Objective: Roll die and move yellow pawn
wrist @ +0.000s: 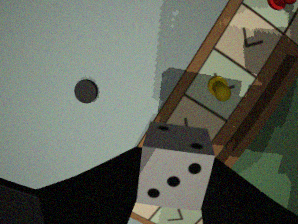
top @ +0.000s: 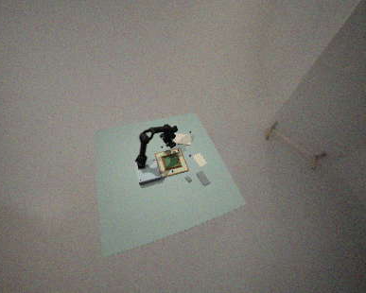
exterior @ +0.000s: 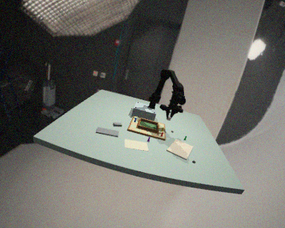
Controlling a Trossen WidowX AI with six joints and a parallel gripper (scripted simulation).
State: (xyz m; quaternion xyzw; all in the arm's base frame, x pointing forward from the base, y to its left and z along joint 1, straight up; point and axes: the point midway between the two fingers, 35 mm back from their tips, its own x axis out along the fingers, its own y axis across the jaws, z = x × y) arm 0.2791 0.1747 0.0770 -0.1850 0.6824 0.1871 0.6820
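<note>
Now: the tray 20 mm ahead of my gripper tip, 140 mm to the right of it and 110 mm below it. Round my gripper tip: white die: right at my gripper tip; red pawn: 120 mm ahead, 10 mm to the right, 90 mm below; green pawn: 30 mm ahead, 180 mm to the left, 100 mm below.
</note>
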